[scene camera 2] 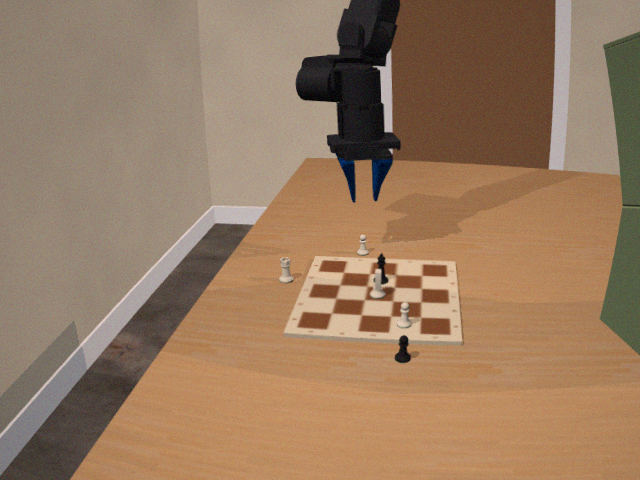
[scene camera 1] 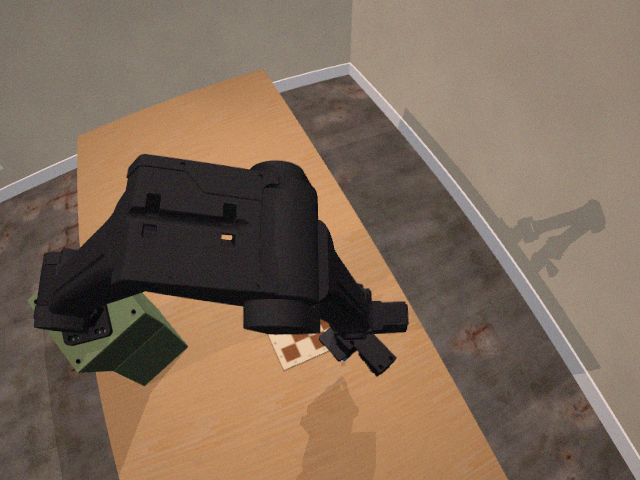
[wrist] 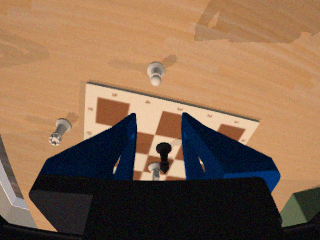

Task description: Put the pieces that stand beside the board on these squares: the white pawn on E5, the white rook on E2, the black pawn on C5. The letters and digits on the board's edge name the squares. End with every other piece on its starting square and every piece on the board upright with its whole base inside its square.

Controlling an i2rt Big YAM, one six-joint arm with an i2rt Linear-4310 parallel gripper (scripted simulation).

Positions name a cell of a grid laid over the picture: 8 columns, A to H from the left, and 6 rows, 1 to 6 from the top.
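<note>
My gripper (scene camera 2: E3), (wrist: D4). Chessboard (scene camera 2: E4), (scene camera 1: D5), (wrist: D3).
</note>
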